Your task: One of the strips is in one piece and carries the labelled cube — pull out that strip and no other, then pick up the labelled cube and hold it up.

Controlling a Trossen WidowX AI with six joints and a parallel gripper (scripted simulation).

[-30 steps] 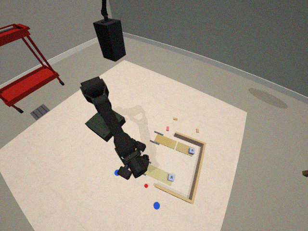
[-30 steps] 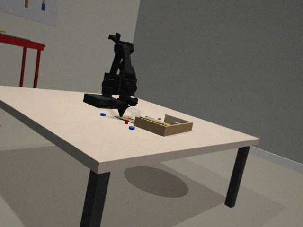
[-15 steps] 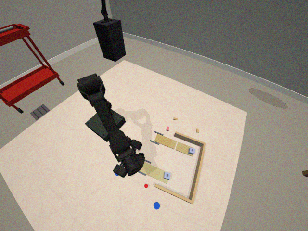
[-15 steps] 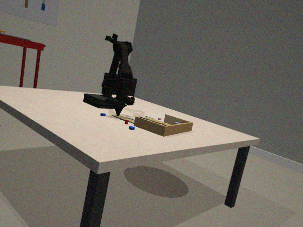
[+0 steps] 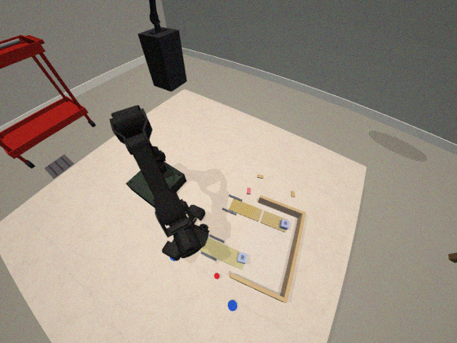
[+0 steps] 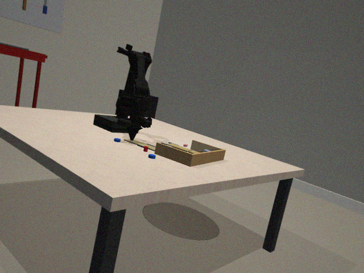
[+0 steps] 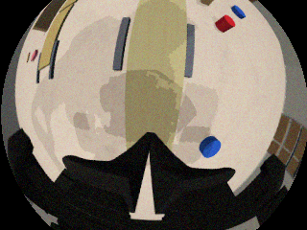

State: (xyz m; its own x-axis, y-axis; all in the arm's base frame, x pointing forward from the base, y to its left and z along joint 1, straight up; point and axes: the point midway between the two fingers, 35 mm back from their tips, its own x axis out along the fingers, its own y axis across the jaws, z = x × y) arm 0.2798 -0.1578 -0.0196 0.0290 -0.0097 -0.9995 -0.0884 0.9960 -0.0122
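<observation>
Now: the red disc 16 cm ahead of my gripper tip, 6 cm to the right of it and 1 cm above it. Round my gripper tip: pink block: 30 cm to the left, 11 cm ahead.
</observation>
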